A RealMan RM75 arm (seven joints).
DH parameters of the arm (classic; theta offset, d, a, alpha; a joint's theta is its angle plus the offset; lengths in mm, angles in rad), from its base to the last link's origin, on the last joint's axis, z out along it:
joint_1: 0 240.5 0 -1.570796
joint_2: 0 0 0 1.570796
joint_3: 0 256 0 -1.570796
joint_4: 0 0 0 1.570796
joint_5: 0 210 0 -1.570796
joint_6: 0 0 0 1.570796
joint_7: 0 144 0 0
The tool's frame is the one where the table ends.
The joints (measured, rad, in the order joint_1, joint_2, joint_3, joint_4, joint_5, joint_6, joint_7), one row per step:
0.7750 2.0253 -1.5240 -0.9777 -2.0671 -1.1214 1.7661
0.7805 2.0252 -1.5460 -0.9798 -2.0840 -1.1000 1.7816
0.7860 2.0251 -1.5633 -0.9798 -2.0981 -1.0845 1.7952
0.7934 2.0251 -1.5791 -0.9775 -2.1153 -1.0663 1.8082
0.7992 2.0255 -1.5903 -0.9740 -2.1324 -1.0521 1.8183
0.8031 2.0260 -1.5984 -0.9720 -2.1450 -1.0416 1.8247
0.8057 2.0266 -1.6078 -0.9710 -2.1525 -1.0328 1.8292
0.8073 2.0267 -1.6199 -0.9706 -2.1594 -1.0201 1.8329
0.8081 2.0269 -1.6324 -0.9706 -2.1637 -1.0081 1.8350
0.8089 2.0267 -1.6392 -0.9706 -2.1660 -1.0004 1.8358
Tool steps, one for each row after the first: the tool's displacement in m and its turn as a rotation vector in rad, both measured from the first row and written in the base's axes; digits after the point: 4 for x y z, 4 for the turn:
-0.0011 0.0012 -0.0027 0.0116 -0.0203 0.0079
-0.0019 0.0020 -0.0050 0.0194 -0.0371 0.0131
-0.0027 0.0037 -0.0070 0.0309 -0.0555 0.0197
-0.0026 0.0052 -0.0085 0.0409 -0.0726 0.0244
-0.0026 0.0063 -0.0096 0.0484 -0.0848 0.0292
-0.0029 0.0066 -0.0110 0.0525 -0.0937 0.0346
-0.0031 0.0070 -0.0126 0.0589 -0.1027 0.0423
-0.0033 0.0071 -0.0142 0.0637 -0.1099 0.0505
-0.0036 0.0073 -0.0150 0.0675 -0.1137 0.0559

